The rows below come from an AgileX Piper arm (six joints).
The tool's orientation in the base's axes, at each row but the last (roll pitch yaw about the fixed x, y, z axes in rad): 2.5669 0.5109 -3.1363; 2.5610 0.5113 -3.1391; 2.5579 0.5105 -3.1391; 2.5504 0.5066 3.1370; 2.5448 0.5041 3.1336; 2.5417 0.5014 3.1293; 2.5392 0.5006 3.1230; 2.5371 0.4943 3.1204; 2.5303 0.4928 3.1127
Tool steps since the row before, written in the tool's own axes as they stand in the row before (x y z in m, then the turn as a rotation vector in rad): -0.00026 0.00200 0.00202 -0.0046 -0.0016 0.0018; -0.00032 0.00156 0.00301 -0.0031 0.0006 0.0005; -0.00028 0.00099 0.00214 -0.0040 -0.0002 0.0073; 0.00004 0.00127 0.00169 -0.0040 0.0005 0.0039; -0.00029 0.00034 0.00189 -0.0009 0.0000 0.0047; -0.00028 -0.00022 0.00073 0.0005 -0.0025 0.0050; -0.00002 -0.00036 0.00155 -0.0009 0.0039 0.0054; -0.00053 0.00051 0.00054 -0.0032 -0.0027 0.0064; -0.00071 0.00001 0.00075 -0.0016 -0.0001 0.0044
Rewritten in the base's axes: 0.00051 0.00278 -0.00040 0.0052 -0.0003 0.0002; 0.00108 0.00296 -0.00129 0.0027 0.0008 0.0014; 0.00085 0.00201 -0.00095 0.0065 0.0039 -0.0035; 0.00031 0.00199 -0.00063 0.0049 0.0026 -0.0006; 0.00093 0.00134 -0.00106 0.0027 0.0026 -0.0030; 0.00060 0.00022 -0.00050 0.0022 0.0007 -0.0051; 0.00074 0.00057 -0.00129 0.0020 0.0062 -0.0015; 0.00056 0.00071 0.00012 0.0061 0.0013 -0.0045; 0.00093 0.00041 -0.00020 0.0032 0.0024 -0.0025
